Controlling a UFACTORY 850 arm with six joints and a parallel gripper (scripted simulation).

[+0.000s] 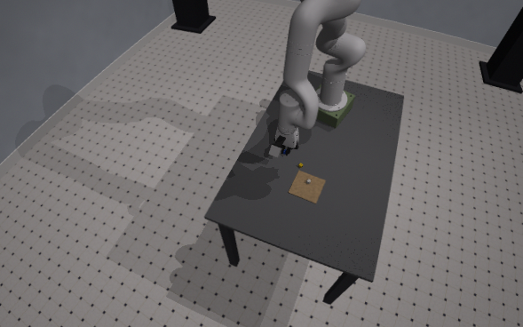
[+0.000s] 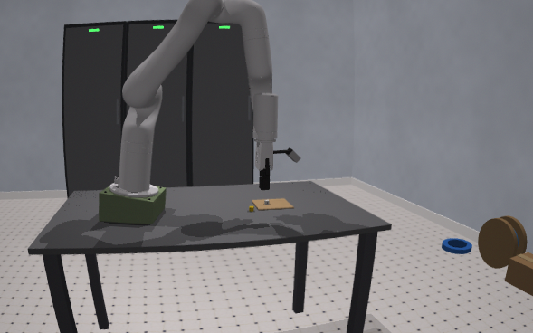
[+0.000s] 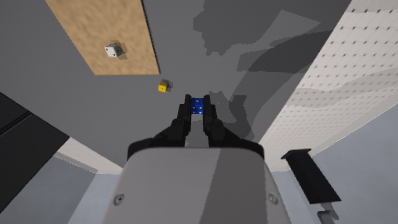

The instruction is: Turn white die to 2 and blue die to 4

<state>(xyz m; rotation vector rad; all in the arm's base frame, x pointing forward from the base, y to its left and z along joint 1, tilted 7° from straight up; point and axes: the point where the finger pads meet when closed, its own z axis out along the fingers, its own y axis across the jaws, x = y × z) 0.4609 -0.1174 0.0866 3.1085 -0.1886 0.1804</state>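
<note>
Now: hand 140 mm to the right of the tan mat, 120 mm above it and 80 mm short of it. The rest, counted from my hand: blue die 10 mm below; then yellow die 110 mm below, 80 mm to the left, 20 mm behind; then white die 140 mm to the left, 110 mm below, 60 mm ahead.
</note>
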